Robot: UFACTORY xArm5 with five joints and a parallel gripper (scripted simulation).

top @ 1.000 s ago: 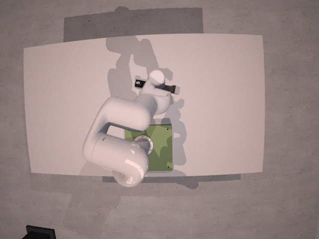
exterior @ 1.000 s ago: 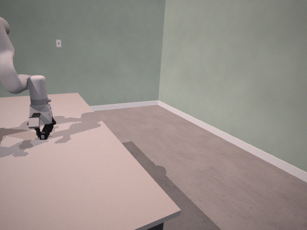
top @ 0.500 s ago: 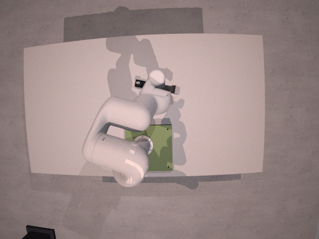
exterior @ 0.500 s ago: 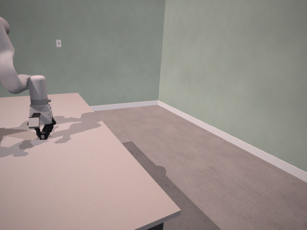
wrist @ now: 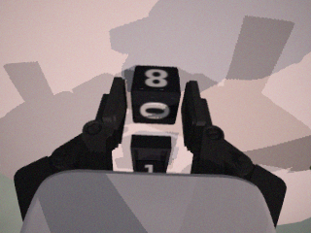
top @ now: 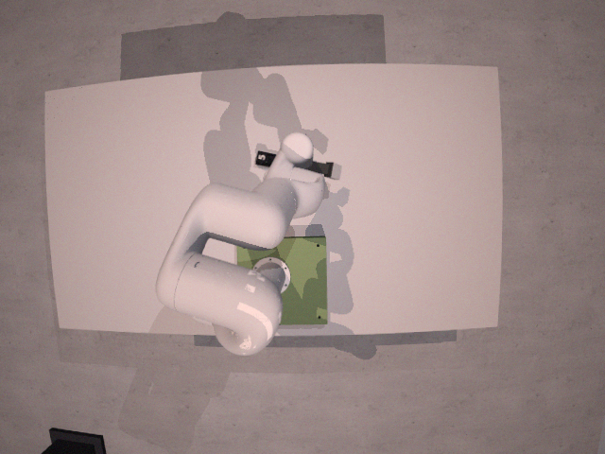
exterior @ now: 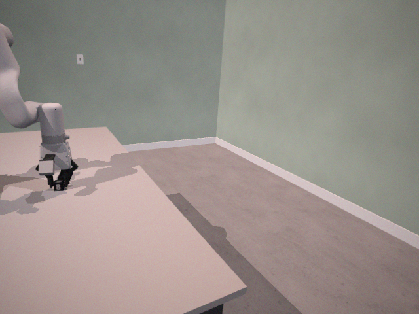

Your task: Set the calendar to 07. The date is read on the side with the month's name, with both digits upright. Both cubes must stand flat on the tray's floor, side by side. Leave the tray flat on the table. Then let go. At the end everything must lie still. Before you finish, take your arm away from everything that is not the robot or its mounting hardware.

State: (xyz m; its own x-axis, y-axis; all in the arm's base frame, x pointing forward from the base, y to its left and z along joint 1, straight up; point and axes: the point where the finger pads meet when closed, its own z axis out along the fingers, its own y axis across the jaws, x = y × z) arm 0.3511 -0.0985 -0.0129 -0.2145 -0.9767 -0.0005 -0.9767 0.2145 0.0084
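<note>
My hand is 1 cm above the black cube. The rest, counted from my hand: black calendar tray (11 cm to the left, 2 cm below, 2 cm ahead).
</note>
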